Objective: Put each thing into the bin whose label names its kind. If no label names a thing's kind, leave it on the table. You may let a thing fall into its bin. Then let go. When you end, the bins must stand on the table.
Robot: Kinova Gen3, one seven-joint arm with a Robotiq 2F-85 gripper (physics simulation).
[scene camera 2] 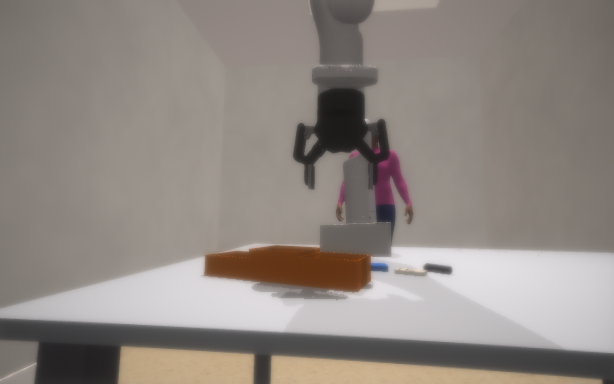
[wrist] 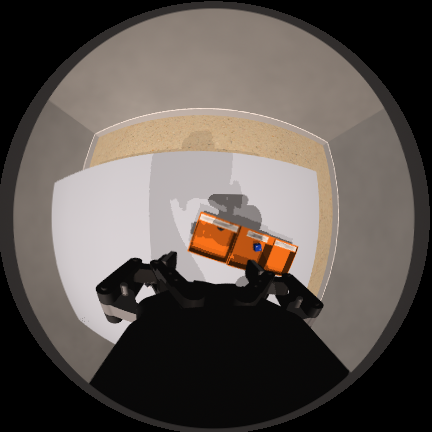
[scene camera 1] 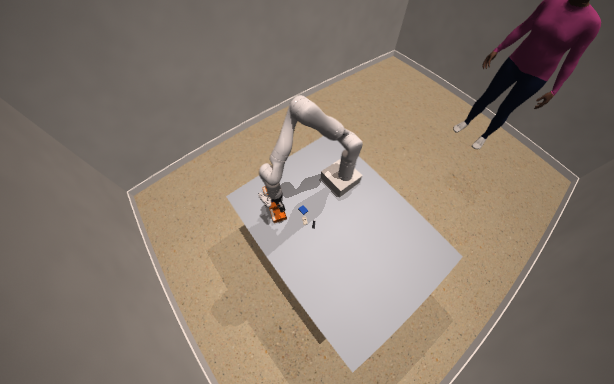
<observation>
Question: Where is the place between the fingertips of my gripper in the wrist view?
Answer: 211, 263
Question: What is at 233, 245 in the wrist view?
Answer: A joined orange bins.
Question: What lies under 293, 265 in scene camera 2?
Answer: A joined orange bins.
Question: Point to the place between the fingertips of my gripper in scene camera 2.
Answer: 340, 188
</observation>
